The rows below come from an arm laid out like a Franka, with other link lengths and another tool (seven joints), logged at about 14 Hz.
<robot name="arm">
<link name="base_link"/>
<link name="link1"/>
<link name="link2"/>
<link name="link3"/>
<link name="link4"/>
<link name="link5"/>
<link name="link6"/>
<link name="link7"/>
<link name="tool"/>
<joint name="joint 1" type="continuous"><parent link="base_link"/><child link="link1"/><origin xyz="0 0 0.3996"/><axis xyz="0 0 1"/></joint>
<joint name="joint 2" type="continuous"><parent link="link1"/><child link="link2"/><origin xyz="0 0 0" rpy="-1.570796 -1.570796 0"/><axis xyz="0 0 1"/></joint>
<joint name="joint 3" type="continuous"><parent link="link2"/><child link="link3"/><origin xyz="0.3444 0 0" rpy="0 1.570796 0"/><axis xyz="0 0 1"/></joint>
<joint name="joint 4" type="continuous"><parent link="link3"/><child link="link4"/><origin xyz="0 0.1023 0" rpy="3.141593 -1.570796 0"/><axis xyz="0 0 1"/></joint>
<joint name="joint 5" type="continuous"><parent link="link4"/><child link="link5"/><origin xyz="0.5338 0.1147 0" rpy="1.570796 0 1.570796"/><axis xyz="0 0 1"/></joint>
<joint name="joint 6" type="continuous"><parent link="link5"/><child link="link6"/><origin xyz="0 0 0" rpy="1.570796 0 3.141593"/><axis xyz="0 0 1"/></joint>
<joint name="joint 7" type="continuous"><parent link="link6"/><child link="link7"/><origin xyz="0.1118 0 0" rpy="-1.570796 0 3.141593"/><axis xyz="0 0 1"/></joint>
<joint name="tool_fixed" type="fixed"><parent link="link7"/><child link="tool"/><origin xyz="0.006 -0.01 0.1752" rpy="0 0.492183 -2.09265"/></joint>
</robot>
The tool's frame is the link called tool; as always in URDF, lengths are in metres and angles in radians. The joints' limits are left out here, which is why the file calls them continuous.
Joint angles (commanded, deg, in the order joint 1, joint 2, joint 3, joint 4, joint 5, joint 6, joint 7), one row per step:
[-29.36, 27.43, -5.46, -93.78, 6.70, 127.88, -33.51]
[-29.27, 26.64, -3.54, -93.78, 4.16, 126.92, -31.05]
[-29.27, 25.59, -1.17, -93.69, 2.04, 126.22, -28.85]
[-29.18, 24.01, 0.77, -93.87, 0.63, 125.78, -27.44]
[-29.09, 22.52, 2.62, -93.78, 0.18, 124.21, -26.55]
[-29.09, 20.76, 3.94, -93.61, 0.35, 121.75, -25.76]
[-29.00, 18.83, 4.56, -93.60, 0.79, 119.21, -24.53]
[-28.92, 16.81, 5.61, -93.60, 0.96, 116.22, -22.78]
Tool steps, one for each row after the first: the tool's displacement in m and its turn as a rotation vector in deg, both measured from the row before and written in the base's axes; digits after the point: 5 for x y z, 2 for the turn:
[0.01295, 0.02312, 0.00928, -0.56, 0.82, 0.70]
[0.01629, 0.02731, 0.01528, -0.58, -0.03, 1.02]
[0.01286, 0.02452, 0.02156, -0.66, -0.70, 1.14]
[0.01006, 0.02586, 0.02076, 0.36, -0.21, 1.14]
[0.00323, 0.02000, 0.02373, 0.82, 0.19, 0.43]
[-0.00244, 0.01360, 0.02397, 0.85, 0.30, -0.63]
[-0.00244, 0.01967, 0.02417, 0.89, 0.72, -0.60]

